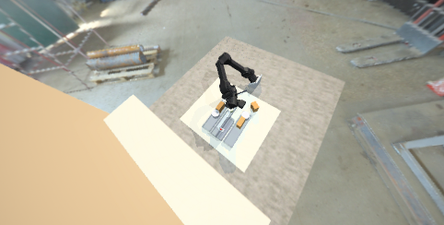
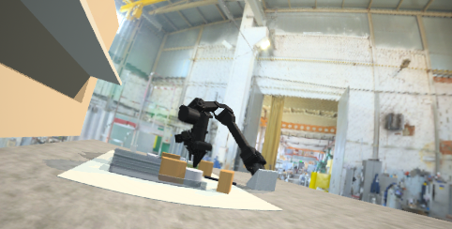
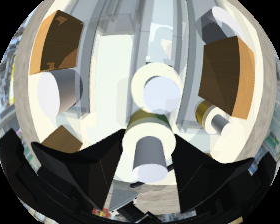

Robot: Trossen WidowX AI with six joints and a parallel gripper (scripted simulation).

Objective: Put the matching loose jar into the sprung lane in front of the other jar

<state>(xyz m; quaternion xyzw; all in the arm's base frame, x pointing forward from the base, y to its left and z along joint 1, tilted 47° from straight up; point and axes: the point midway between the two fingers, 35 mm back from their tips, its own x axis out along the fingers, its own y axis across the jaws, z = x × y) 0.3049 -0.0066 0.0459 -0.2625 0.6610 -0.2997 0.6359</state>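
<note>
My gripper tip is now 17 cm short of the grey lane unit, 3 cm above it and 1 cm to the right of it.
</note>
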